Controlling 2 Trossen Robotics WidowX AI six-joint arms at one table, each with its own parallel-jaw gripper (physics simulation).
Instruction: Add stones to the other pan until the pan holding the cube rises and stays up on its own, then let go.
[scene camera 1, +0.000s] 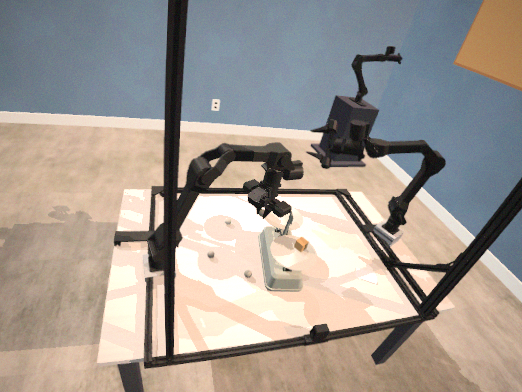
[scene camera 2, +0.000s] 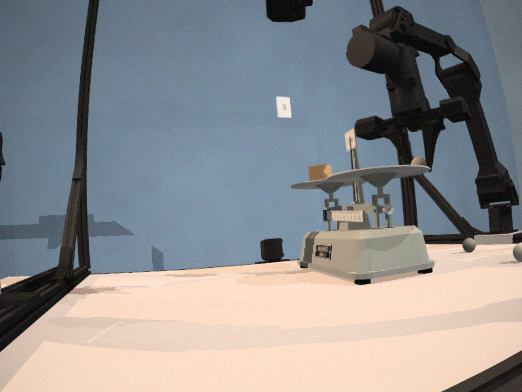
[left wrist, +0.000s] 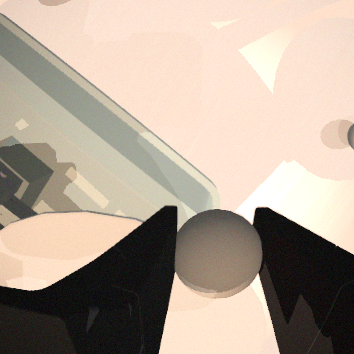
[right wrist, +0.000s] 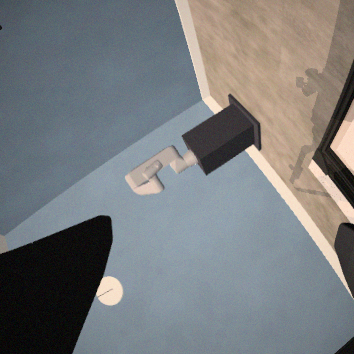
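Seen in the pictures: left gripper, fingertip midpoint: (scene camera 1: 260, 216) (scene camera 2: 421, 173) (left wrist: 215, 218); right gripper, fingertip midpoint: (scene camera 1: 308, 141) (right wrist: 230, 233); left arm's base at its link origin: (scene camera 1: 159, 263) (scene camera 2: 501, 232); right arm's base at its link origin: (scene camera 1: 390, 228).
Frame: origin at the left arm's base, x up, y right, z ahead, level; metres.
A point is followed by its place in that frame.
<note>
The orange cube (scene camera 1: 301, 244) {x 0.163, y 0.147, z 0.417 m} (scene camera 2: 320, 172) {x 0.150, y 0.120, z 0.437 m} sits on one pan (scene camera 1: 287, 258) {x 0.134, y 0.169, z 0.364 m} (scene camera 2: 303, 186) {x 0.132, y 0.177, z 0.438 m} of the grey-green balance (scene camera 1: 268, 267) {x 0.025, y 0.109, z 0.349 m} (scene camera 2: 385, 250) {x 0.019, y -0.065, z 0.474 m} (left wrist: 115, 135) {x 0.022, y 0.006, z 0.377 m}. In scene camera 2 this pan stands lower than the other pan (scene camera 1: 298, 218) {x 0.123, y -0.012, z 0.500 m} (scene camera 2: 352, 175) {x 0.122, y -0.028, z 0.491 m} (left wrist: 55, 240) {x 0.123, y 0.002, z 0.395 m}. My left gripper (scene camera 1: 263, 212) {x 0.124, y -0.046, z 0.360 m} (scene camera 2: 419, 159) {x 0.124, y -0.046, z 0.360 m} (left wrist: 215, 218) {x 0.124, y -0.046, z 0.360 m} is shut on a grey stone (scene camera 2: 419, 161) {x 0.140, y -0.058, z 0.376 m} (left wrist: 218, 254) {x 0.147, y -0.044, z 0.360 m}, held at the rim of that higher pan; whether the stone touches it is hidden. My right gripper (scene camera 1: 314, 140) {x 0.328, y -0.232, z 0.598 m} (right wrist: 230, 233) {x 0.328, y -0.232, z 0.598 m} is open and empty, raised away from the balance. Loose stones (scene camera 1: 211, 254) {x 0.002, y -0.006, z 0.180 m} (scene camera 1: 248, 274) {x 0.001, y 0.105, z 0.281 m} (scene camera 1: 228, 222) {x -0.004, y -0.166, z 0.290 m} (scene camera 2: 469, 245) {x -0.007, y -0.023, z 0.192 m} lie on the table.
The balance's upright pointer (scene camera 1: 289, 222) {x 0.178, y 0.058, z 0.412 m} (scene camera 2: 352, 145) {x 0.184, y 0.048, z 0.418 m} rises beside the pans, close to my left gripper. A black frame (scene camera 1: 250, 348) {x -0.027, y 0.339, z 0.209 m} runs around the table, with a post (scene camera 1: 173, 150) {x 0.595, y 0.318, z -0.009 m} at the left and a small black box (scene camera 1: 320, 332) {x 0.030, y 0.376, z 0.405 m} (scene camera 2: 272, 249) {x 0.009, y 0.352, z 0.421 m} on its front bar.
</note>
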